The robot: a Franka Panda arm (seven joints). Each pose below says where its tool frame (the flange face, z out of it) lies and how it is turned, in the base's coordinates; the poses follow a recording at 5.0 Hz.
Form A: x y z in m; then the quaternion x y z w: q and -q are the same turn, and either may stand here.
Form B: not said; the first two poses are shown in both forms.
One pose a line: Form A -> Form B
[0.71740 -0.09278 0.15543 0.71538 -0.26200 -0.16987 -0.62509] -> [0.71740 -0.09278 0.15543 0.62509 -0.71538 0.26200 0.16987]
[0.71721 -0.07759 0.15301 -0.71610 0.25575 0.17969 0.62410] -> [0.71721 -0.07759 0.15301 0.62410 -0.71610 0.25575 0.17969]
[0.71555 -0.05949 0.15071 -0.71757 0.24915 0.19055 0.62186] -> [0.71555 -0.05949 0.15071 0.62186 -0.71757 0.24915 0.19055]
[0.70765 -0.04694 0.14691 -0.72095 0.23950 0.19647 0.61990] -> [0.70765 -0.04694 0.14691 0.61990 -0.72095 0.23950 0.19647]
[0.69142 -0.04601 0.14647 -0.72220 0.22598 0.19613 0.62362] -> [0.69142 -0.04601 0.14647 0.62362 -0.72220 0.22598 0.19613]
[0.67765 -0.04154 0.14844 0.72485 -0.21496 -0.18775 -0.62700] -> [0.67765 -0.04154 0.14844 0.62700 -0.72485 0.21496 0.18775]
